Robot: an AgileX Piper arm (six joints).
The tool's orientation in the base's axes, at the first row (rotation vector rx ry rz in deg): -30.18 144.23 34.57
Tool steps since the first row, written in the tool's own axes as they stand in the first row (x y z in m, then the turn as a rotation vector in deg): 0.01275 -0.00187 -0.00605 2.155 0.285 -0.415; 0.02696 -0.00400 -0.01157 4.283 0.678 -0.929; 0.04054 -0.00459 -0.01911 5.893 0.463 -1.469; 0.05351 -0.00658 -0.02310 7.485 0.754 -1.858; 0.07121 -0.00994 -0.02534 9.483 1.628 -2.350; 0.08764 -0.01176 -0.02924 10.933 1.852 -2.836; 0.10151 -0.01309 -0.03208 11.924 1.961 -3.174; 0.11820 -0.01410 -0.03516 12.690 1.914 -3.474; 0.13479 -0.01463 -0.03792 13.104 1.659 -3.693; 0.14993 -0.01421 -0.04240 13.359 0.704 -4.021
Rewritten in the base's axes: -0.01161 -0.00775 -0.00278 -2.017 -0.506 -0.756; -0.02408 -0.01581 -0.00685 -4.100 -0.967 -1.386; -0.03751 -0.02346 -0.00852 -5.493 -1.815 -1.906; -0.04848 -0.03032 -0.01307 -7.052 -2.164 -2.375; -0.06195 -0.03861 -0.02198 -9.246 -2.183 -2.801; -0.07574 -0.04615 -0.02841 -10.695 -2.601 -3.138; -0.08732 -0.05211 -0.03414 -11.667 -2.926 -3.378; -0.10139 -0.05862 -0.04111 -12.372 -3.306 -3.574; -0.11549 -0.06456 -0.04812 -12.667 -3.730 -3.708; -0.12950 -0.07021 -0.05270 -12.548 -4.748 -3.890
